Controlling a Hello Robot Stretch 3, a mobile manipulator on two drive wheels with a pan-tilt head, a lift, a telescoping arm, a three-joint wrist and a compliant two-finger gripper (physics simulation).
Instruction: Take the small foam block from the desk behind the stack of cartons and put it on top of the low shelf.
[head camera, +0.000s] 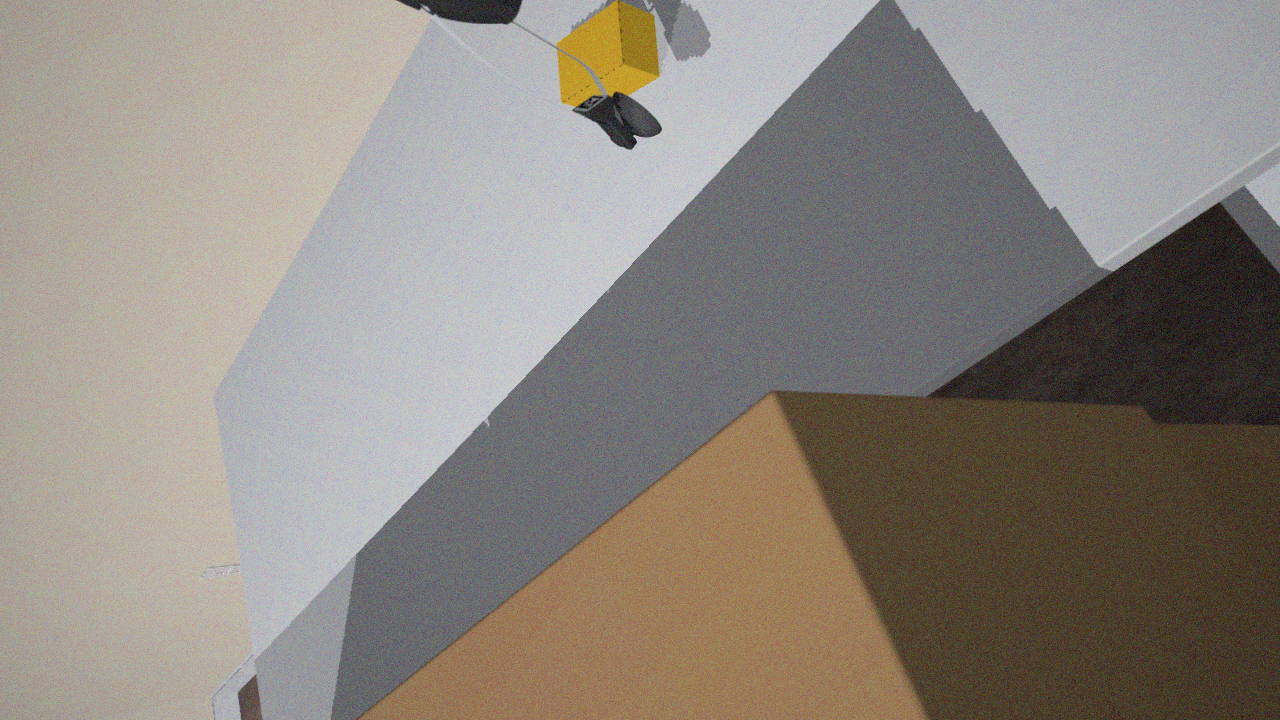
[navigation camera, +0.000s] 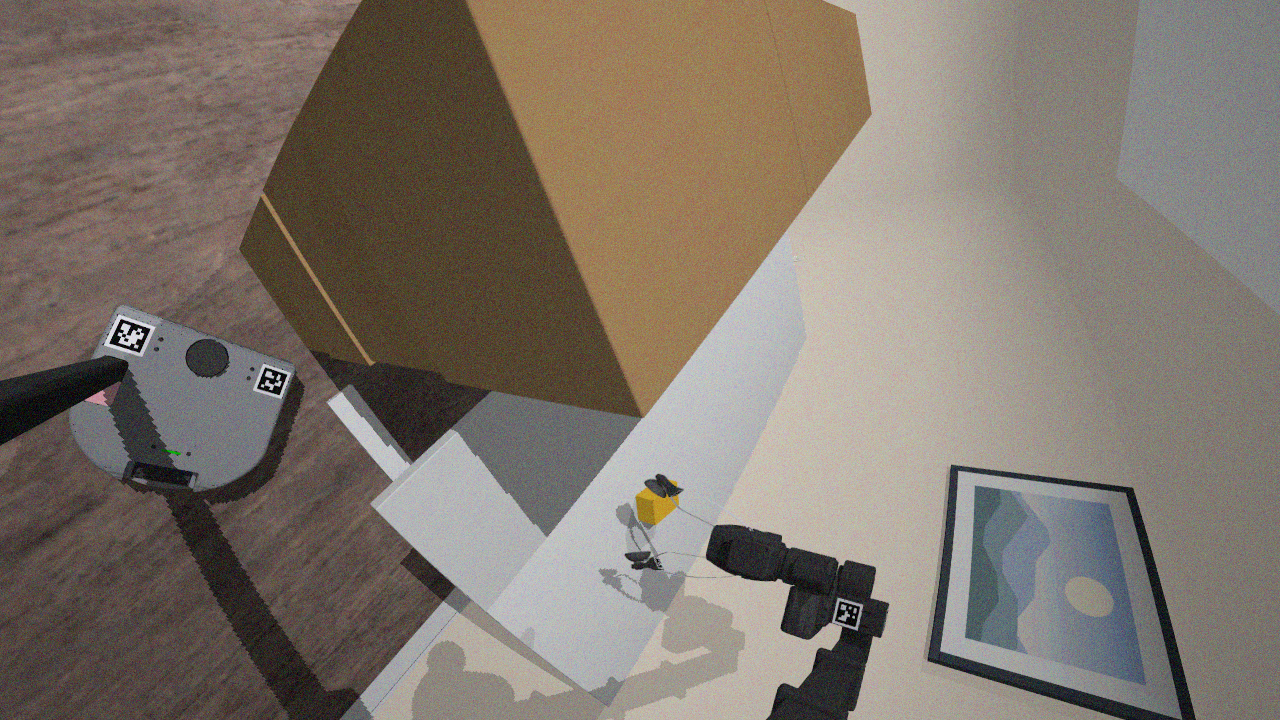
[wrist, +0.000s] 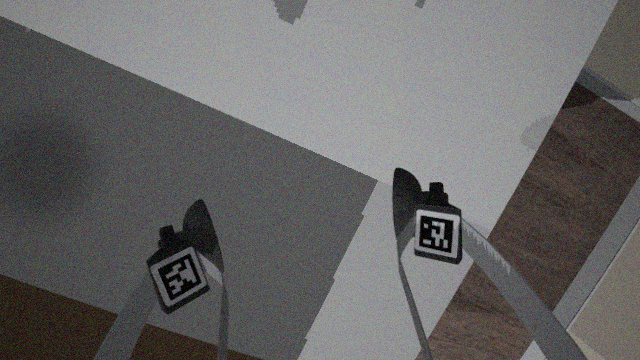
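Seen in the pictures: gripper, fingertip midpoint: (head camera: 681, 43) (navigation camera: 637, 518); robot's base, link origin: (navigation camera: 207, 356).
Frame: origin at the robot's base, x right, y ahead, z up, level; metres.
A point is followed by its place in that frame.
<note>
The yellow foam block (head camera: 590, 58) {x 0.777, y 0.000, z 0.765 m} (navigation camera: 651, 507) {x 0.738, y -0.018, z 0.760 m} sits on the white desk (head camera: 331, 295) {x 1.304, y 0.419, z 0.720 m} (navigation camera: 747, 349) {x 1.111, y 0.472, z 0.720 m} (wrist: 380, 85), beyond the cartons; it does not show in the wrist view. My gripper (navigation camera: 652, 523) {x 0.544, y -0.022, z 0.864 m} (wrist: 304, 209) {x 0.544, y -0.022, z 0.864 m} is open over the desk, its fingers well apart and nothing between them. In the head camera view one dark fingertip overlaps the block's lower edge and the other is out of frame. In the navigation view a fingertip covers the block's upper edge; whether it touches is unclear. I cannot pick out the low shelf for certain.
The large brown cartons (head camera: 626, 582) {x 0.236, y 0.170, z 1.080 m} (navigation camera: 662, 161) {x 0.155, y 0.251, z 1.080 m} rise beside the desk and shade part of it. The wall runs along the desk's far side, with a framed picture (navigation camera: 1047, 573) {x 1.209, y 0.010, z 1.541 m}. My base (navigation camera: 192, 411) {x 0.011, y -0.105, z 0.160 m} stands on the wooden floor (navigation camera: 134, 179) {x -0.271, y 0.297, z 0.000 m}.
</note>
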